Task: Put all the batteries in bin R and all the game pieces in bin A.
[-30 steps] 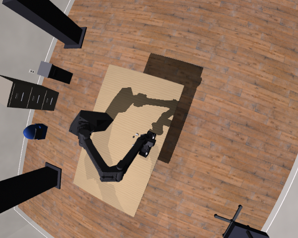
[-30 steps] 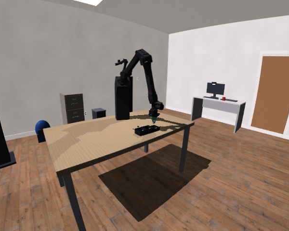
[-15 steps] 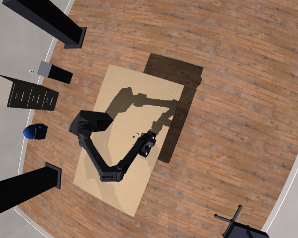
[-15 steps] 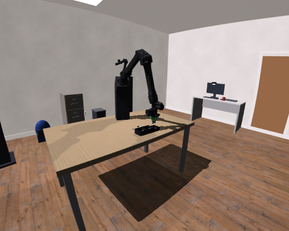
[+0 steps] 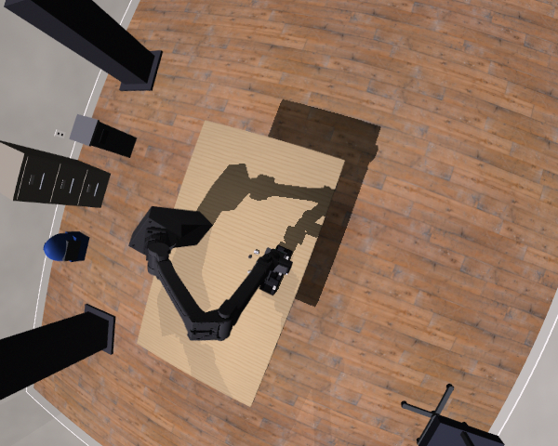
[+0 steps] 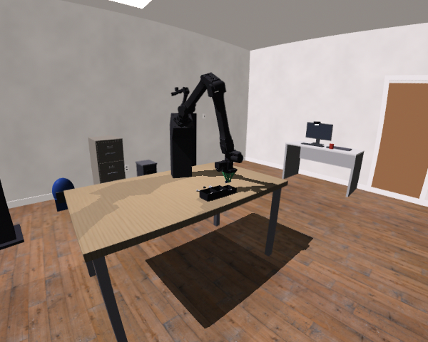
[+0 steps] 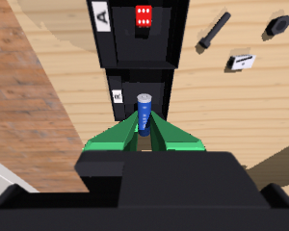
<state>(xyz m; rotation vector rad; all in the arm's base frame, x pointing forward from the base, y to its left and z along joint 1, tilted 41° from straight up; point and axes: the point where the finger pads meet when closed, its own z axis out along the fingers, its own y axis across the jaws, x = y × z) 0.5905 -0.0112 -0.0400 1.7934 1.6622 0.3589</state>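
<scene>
The black divided bin lies 9 cm to the right of my hand, 5 cm below it and 1 cm behind it. The rest, counted from my hand: black bolt (9 cm behind, 7 cm below, 6 cm to the right); then blue battery (right at my hand); then red die (9 cm to the right, 6 cm below, 2 cm behind).
</scene>
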